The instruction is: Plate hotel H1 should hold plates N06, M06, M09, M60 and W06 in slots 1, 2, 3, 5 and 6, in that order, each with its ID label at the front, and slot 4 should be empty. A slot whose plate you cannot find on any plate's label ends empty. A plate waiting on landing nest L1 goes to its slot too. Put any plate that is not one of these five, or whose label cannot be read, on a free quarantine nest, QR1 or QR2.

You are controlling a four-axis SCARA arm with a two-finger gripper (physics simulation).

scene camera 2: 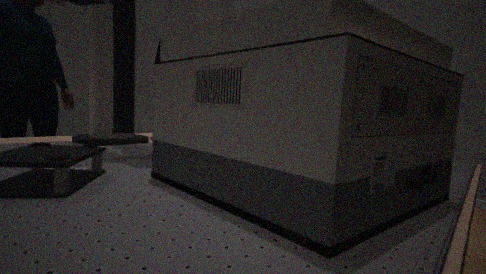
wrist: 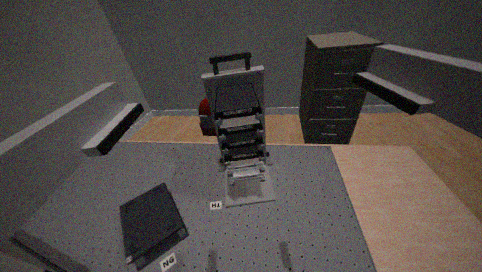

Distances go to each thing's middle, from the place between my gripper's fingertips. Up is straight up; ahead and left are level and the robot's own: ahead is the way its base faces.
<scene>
Now: hand 80 mm short of the plate hotel H1 (wrist: 257,79), 290 mm to the left of it and 240 mm above it. Round my hand: large pale instrument (scene camera 2: 299,102): 580 mm ahead, 230 mm to the left, 290 mm below.
</scene>
